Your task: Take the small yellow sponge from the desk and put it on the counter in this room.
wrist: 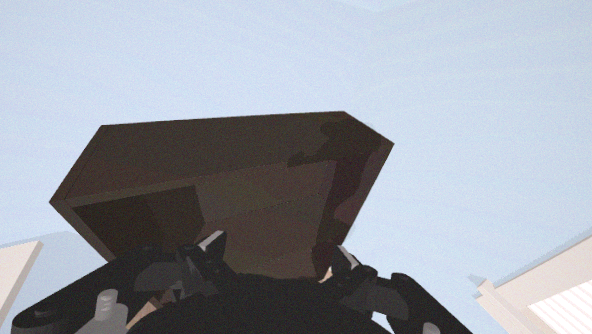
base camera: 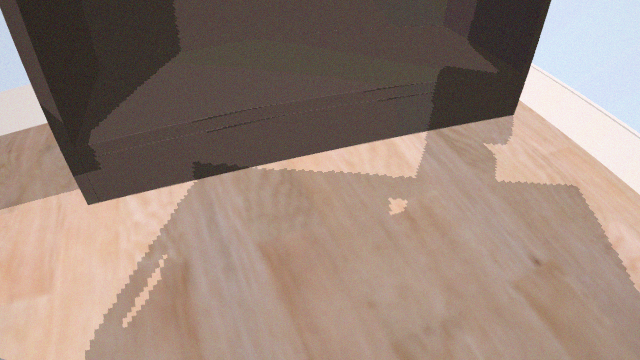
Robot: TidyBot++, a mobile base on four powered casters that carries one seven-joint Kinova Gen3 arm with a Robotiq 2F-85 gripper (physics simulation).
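Frame: origin at the arm's base, x up, y left, z back, level; centimetres.
Where they show: gripper, fingertip midpoint: (wrist: 279,250).
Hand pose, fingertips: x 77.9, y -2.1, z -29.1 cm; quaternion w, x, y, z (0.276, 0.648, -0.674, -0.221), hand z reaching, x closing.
After its pixels a point has its place.
The small yellow sponge and the counter do not show in either view. My gripper (wrist: 279,250) {x 77.9, y -2.1, z -29.1 cm} is open, with its two fingertips wide apart at the bottom of the wrist view and no object between them. A dark brown shelf unit (wrist: 210,150) {x 66.3, y 14.4, z -59.4 cm} (base camera: 310,142) {x -37.3, y 1.9, z -55.0 cm} stands in front of the gripper. In the wrist view, a small part of a pale top (wrist: 15,275) {x 32.3, y 65.8, z -42.5 cm} shows at the lower left edge; whether it is the desk I cannot tell.
The shelf unit's base stands close ahead on the wooden floor (base camera: 350,280) {x -39.7, y -4.0, z -32.9 cm}, in a room corner. Light blue walls (base camera: 595,55) {x -22.5, y -50.7, z -69.5 cm} (wrist: 450,125) {x 76.0, y -50.8, z -69.1 cm} with pale baseboards (base camera: 585,130) {x -36.2, y -51.6, z -64.2 cm} flank it. A window with white blinds (wrist: 567,310) {x 52.1, y -68.4, z -29.5 cm} is at the lower right in the wrist view.
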